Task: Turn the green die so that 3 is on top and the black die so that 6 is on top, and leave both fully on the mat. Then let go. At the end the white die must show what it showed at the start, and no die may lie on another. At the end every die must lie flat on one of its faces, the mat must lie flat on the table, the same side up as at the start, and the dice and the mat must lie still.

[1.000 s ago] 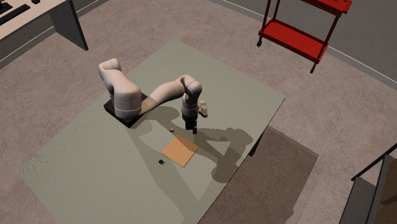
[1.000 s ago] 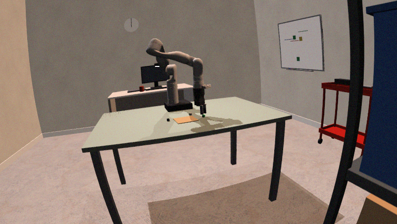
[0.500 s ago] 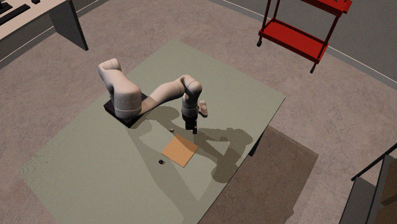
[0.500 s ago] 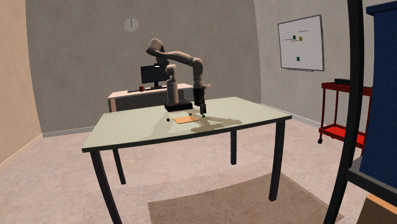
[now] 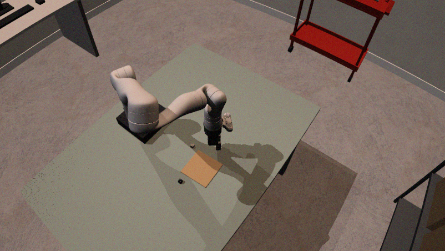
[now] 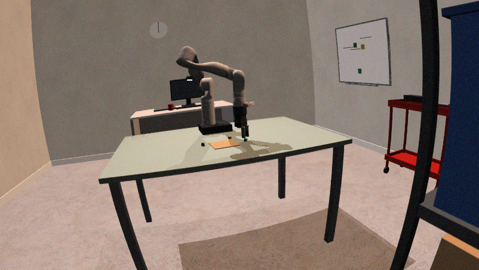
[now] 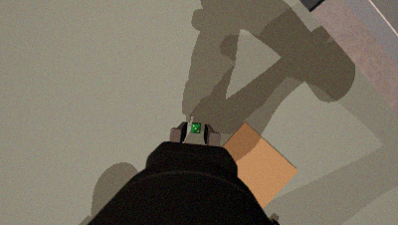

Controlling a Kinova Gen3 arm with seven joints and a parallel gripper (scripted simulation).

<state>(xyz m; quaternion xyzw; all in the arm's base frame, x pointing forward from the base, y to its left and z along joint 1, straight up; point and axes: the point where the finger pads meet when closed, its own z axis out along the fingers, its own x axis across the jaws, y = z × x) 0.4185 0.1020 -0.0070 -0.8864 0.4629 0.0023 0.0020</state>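
Now: hand 3 cm above the green die. Also, from my hand: white die: 11 cm behind, 6 cm to the right, 3 cm below; black die: 5 cm behind, 24 cm to the right, 3 cm below; orange mat: 1 cm behind, 13 cm to the right, 4 cm below.
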